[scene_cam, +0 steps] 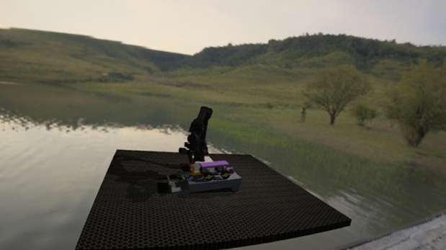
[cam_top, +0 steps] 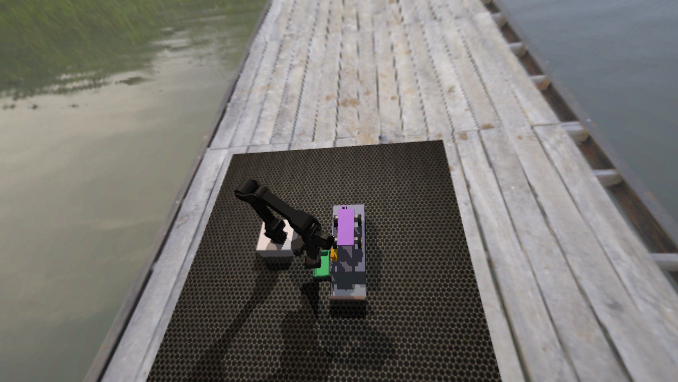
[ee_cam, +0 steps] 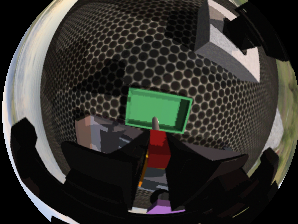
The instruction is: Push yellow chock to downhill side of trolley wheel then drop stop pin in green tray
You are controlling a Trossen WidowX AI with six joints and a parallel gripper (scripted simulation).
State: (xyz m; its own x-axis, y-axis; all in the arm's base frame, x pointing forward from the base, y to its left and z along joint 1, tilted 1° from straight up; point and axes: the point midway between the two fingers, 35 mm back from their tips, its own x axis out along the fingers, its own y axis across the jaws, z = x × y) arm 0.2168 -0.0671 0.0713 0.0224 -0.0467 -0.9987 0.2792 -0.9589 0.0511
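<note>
Now: gripper tip 60 mm short of the yellow chock, 30 mm to the right of it and 20 mm above it. The rest, counted from my gripper tip: red-headed stop pin: right at my gripper tip; then purple trolley: 140 mm to the left, 100 mm ahead, 10 mm above; then grey ramp: 130 mm to the left, 100 mm ahead, 60 mm below.
</note>
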